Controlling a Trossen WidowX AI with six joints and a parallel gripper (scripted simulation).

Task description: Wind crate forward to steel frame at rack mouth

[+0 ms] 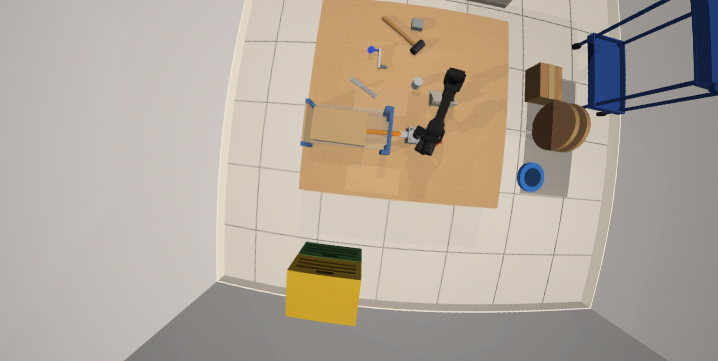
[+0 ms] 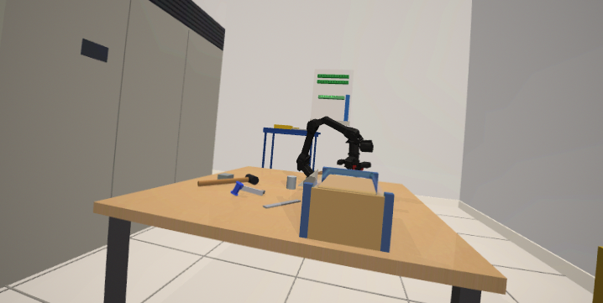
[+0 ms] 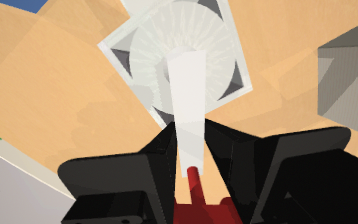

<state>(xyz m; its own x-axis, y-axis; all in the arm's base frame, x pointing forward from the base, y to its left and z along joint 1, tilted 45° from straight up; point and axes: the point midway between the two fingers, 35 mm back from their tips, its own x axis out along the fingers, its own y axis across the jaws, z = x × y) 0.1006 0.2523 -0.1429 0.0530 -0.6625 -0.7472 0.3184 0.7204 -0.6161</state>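
My gripper tip is 1 cm past the red-knobbed crank handle and 2 cm below it. From my gripper tip the other things lie so: blue steel frame (21 cm ahead, 2 cm above); then red grip (5 cm behind, 2 cm to the left, 5 cm above); then hand winch (3 cm ahead, 3 cm to the right, 6 cm below).
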